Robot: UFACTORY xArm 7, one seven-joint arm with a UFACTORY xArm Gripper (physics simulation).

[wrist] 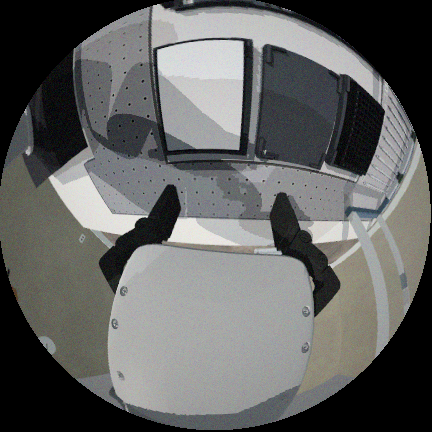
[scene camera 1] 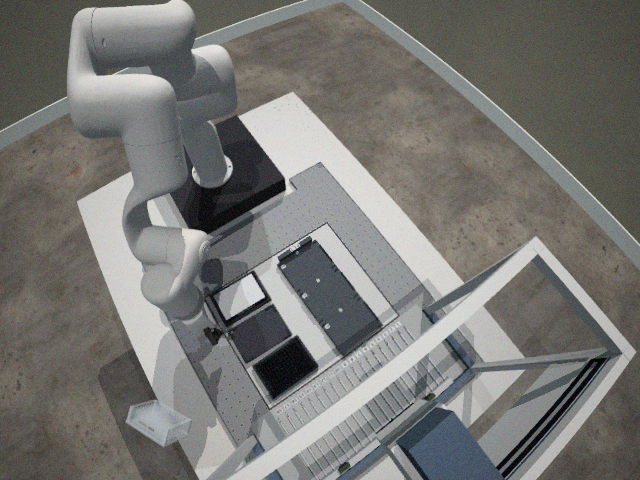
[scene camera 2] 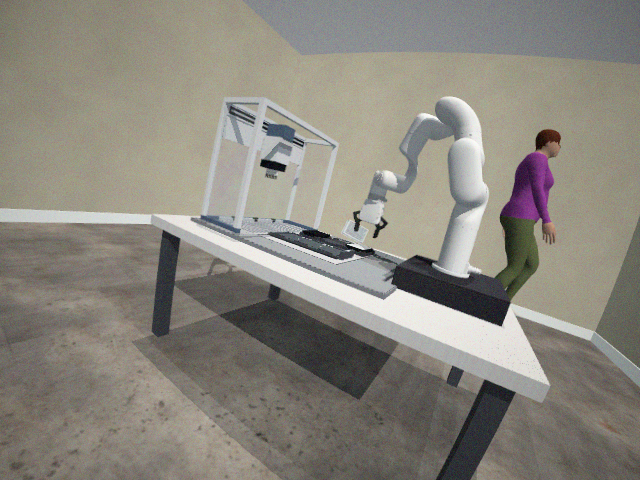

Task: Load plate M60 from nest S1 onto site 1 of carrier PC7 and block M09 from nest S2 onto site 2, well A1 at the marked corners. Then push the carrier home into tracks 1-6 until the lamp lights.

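Seen in the pictures: gripper, fingertip midpoint: (wrist: 225, 199) (scene camera 2: 364, 234); arm's base at its link origin: (scene camera 1: 212, 171) (scene camera 2: 449, 271).
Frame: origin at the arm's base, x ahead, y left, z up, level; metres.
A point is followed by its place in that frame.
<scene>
My open, empty gripper (scene camera 1: 219, 333) (scene camera 2: 366, 232) {x 0.374, y -0.260, z 0.010 m} (wrist: 227, 191) {x 0.374, y -0.260, z 0.010 m} hangs above the perforated board, beside the nests. A clear, stepped block (scene camera 1: 157, 423) {x 0.499, y -0.489, z 0.035 m} (scene camera 2: 355, 230), apparently M09, is tilted out past the table's edge, apart from the fingers; its support does not show. A black-framed nest with a white surface (scene camera 1: 235, 304) {x 0.373, y -0.187, z -0.034 m} (wrist: 200, 100) {x 0.361, y -0.175, z -0.034 m}, a bare dark nest with corner clips (scene camera 1: 261, 333) {x 0.475, y -0.181, z -0.048 m} (wrist: 300, 107) {x 0.466, y -0.182, z -0.049 m} and a black gridded plate (scene camera 1: 285, 366) {x 0.581, y -0.186, z -0.035 m} (wrist: 357, 125) {x 0.553, y -0.180, z -0.034 m} stand in a row. I cannot read their labels or tell which is M60. The dark carrier (scene camera 1: 330, 299) {x 0.525, y 0.017, z -0.050 m} (scene camera 2: 315, 246) {x 0.474, y 0.052, z -0.050 m} lies beside them, with no plate on it.
The track deck (scene camera 1: 361, 372) {x 0.721, y -0.051, z -0.060 m} lies past the carrier's far end, under a white gantry frame (scene camera 1: 535, 248) {x 0.731, y 0.191, z 0.420 m} (scene camera 2: 248, 175) {x 0.720, y 0.204, z 0.148 m}. A blue housing (scene camera 1: 444, 444) {x 0.804, y -0.092, z 0.400 m} (scene camera 2: 280, 131) {x 0.809, y -0.059, z 0.369 m} hangs in that frame. The arm's black base (scene camera 1: 253, 165) {x 0.064, y 0.109, z -0.004 m} (scene camera 2: 449, 289) {x 0.002, y 0.175, z -0.024 m} stands at the other end. A person (scene camera 2: 529, 188) stands behind the table.
</scene>
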